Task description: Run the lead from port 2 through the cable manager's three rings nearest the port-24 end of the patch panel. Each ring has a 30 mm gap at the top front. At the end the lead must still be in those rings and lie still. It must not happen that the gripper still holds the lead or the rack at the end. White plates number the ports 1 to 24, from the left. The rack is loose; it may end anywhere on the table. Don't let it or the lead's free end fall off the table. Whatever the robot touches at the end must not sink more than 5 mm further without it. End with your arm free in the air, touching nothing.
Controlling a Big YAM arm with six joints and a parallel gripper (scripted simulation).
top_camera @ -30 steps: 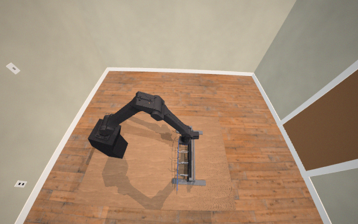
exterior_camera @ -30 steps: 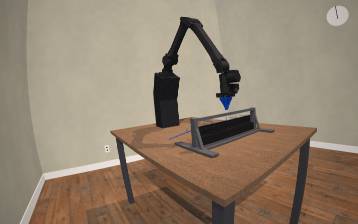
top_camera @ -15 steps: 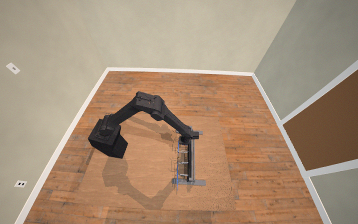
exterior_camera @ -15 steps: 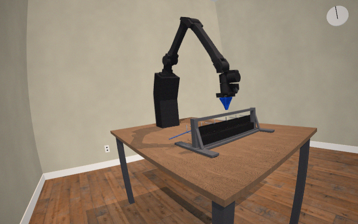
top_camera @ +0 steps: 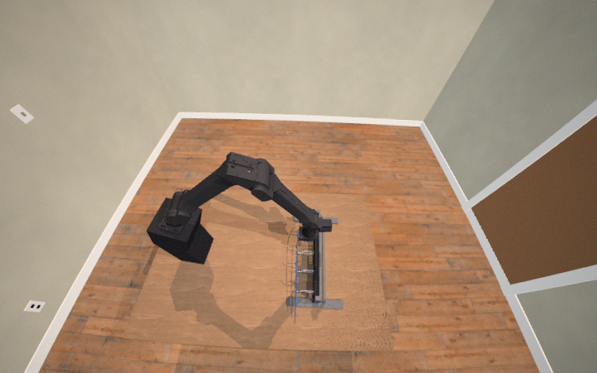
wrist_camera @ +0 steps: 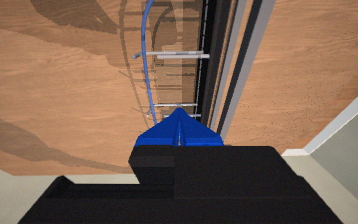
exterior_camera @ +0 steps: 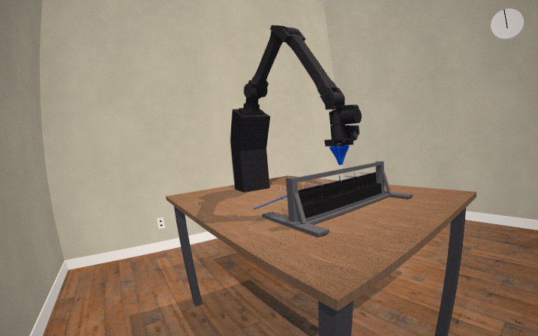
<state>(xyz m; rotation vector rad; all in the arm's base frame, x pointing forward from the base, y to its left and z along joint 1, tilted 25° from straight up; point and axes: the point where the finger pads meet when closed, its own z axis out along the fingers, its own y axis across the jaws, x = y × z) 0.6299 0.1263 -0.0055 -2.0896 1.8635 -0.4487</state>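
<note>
The grey rack lies 6 cm ahead of my hand, 4 cm to the right of it and 9 cm below it.
</note>
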